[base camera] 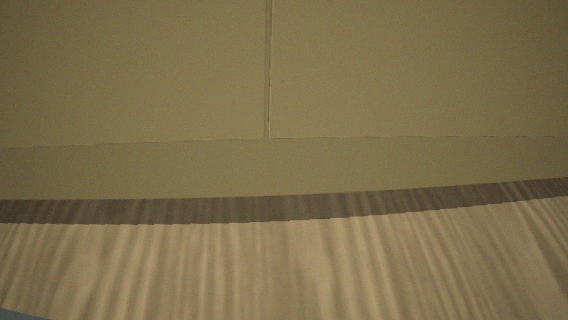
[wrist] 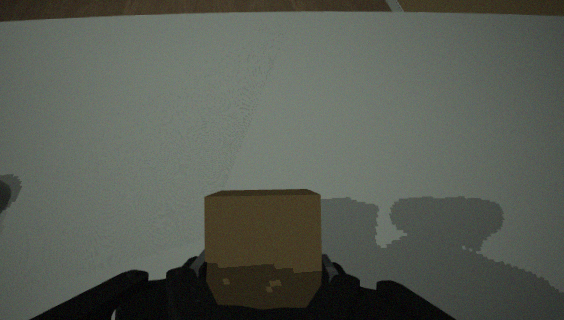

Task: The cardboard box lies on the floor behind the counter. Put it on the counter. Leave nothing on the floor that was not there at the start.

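Places are measured from the arm's base along level axes (x right, y ahead, z up), in millimetres.
Pixels of known places: gripper, between the fingertips: [wrist: 265, 267].
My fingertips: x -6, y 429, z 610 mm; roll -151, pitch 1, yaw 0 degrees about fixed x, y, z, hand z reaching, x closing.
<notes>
Ahead of a thing's pixels: the offset from my fingertips to its top centre. "spot": to the spot under its first point. Level surfaces: height alone.
The cardboard box @(dx +0, dy +0, dz +46 mm) [wrist: 263, 230] is between the fingertips of my gripper [wrist: 265, 267] at the bottom middle of the wrist view. The gripper is shut on it. The box is upright in that view, with its lower part in shadow. The pale grey counter top @(dz -96 mm) [wrist: 350, 100] spreads beneath and beyond the box. Shadows of the box and gripper fall on the counter to the right. Whether the box's underside touches the counter is hidden. In the base camera view the counter's beige front panels @(spot: dx -97, dy -123, dz -785 mm) [base camera: 150, 75] stand close ahead; the box does not show there.
A dark round object @(spot: dx -288, dy +72, dz -88 mm) [wrist: 4, 194] shows partly at the left edge of the wrist view, on the counter. The counter's far edge runs along the top, with brown wooden floor @(dz -1006 mm) [wrist: 200, 7] beyond. In the base view, wooden floor [base camera: 280, 270] lies before the counter's base.
</notes>
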